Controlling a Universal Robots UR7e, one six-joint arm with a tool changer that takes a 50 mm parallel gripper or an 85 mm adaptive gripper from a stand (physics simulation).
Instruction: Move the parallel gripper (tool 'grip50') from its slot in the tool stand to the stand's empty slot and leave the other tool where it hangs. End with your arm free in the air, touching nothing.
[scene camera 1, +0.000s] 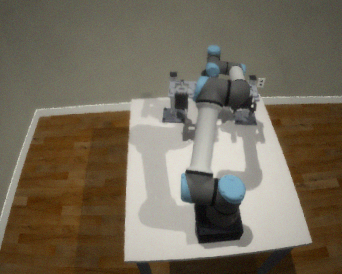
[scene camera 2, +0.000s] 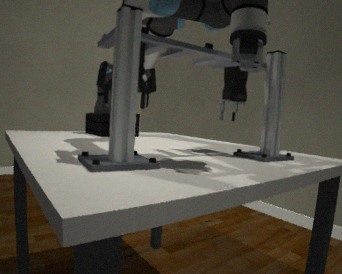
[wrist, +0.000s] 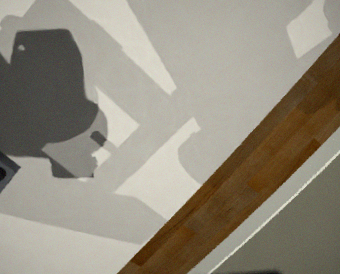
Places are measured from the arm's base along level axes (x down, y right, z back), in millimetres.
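Pixels of known places: hand at its tool point: (scene camera 2: 246, 64); arm's base at its link origin: (scene camera 1: 222, 212) (scene camera 2: 109, 113).
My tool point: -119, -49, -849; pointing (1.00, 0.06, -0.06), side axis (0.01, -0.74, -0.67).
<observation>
Ahead of a thing's pixels: the offset from my tool point to its top centre, as dx, dy, dz. "spot": to the spot under its first point. Level surfaces: height alone.
The parallel gripper (scene camera 2: 228, 116) hangs under the far end of the stand's rail in scene view 2, its two thin fingers apart with nothing between them. Its dark body @(spot: -40, -182, +272) (scene camera 1: 181, 98) shows near the left post in scene view 1. The adaptive gripper (scene camera 2: 149, 84) hangs near the other post, partly hidden by it. A middle fork @(spot: -50, +65, +206) (scene camera 2: 172, 52) shows no tool under it; the arm covers that area in scene view 1. The arm's tool end (scene camera 2: 247, 45) points down at rail height, overlapping the rail in view. No fingers show on it; its exact gap to the rail is unclear.
The stand has two upright posts (scene camera 2: 125, 90) (scene camera 2: 273, 105) on bolted feet (scene camera 1: 173, 115) (scene camera 1: 245, 117). The robot base (scene camera 1: 219, 227) is at the table's front. The wrist view shows the tabletop @(dx +223) (wrist: 235, 65), arm shadows, the table's edge, wooden floor (wrist: 225, 200) and wall.
</observation>
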